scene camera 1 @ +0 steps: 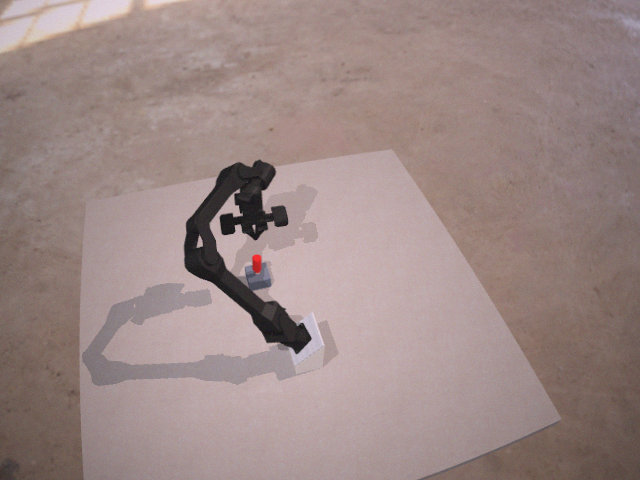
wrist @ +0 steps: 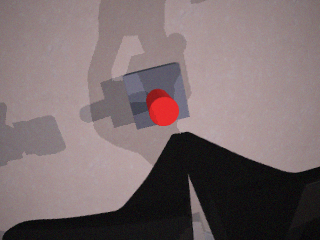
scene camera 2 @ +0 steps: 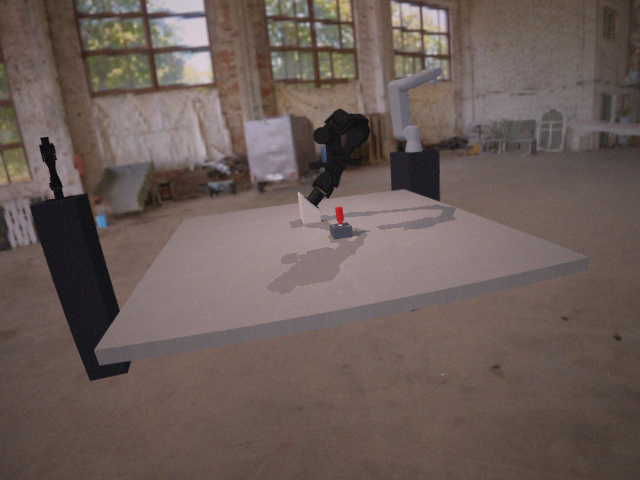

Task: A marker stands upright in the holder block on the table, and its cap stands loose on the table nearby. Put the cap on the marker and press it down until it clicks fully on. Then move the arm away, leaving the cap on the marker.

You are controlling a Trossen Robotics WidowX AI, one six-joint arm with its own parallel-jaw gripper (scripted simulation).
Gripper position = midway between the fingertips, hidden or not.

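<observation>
In scene camera 1 you'd find my gripper [scene camera 1: 255, 239], which is shut and holding nothing. Scene camera 2 has the gripper [scene camera 2: 336, 187] too, and the wrist view shows both the gripper [wrist: 180, 141] and a red cap [wrist: 163, 110].
</observation>
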